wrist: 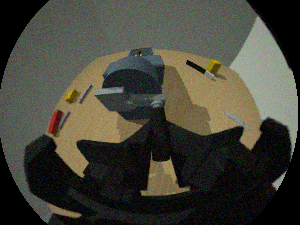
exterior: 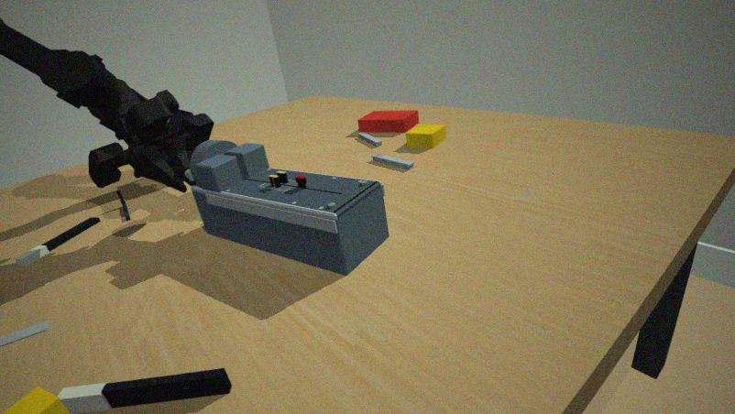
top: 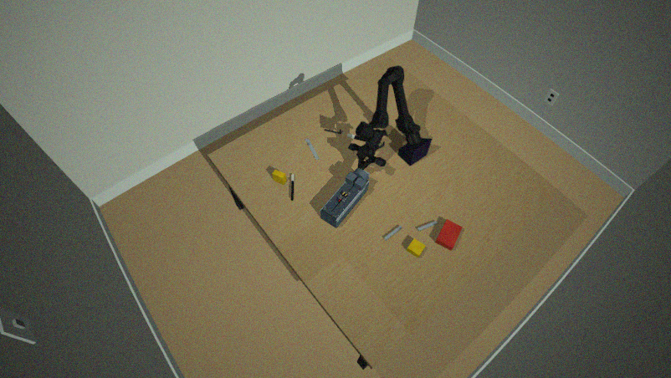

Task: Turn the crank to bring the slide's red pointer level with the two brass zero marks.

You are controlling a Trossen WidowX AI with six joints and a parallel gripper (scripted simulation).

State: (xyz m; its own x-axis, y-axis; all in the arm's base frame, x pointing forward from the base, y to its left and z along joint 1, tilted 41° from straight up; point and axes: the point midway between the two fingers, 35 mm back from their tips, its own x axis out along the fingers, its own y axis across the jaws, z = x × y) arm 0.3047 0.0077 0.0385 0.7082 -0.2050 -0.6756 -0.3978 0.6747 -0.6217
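Right now my gripper tip is 18 cm short of the red pointer, 11 cm to the right of it and 2 cm below it. From my gripper tip the other things lie so: red block 48 cm to the left, 18 cm behind, 5 cm below; dark crank handle 2 cm behind, 2 cm above, 1 cm to the right; grey bar 28 cm to the right, 11 cm ahead, 6 cm below.
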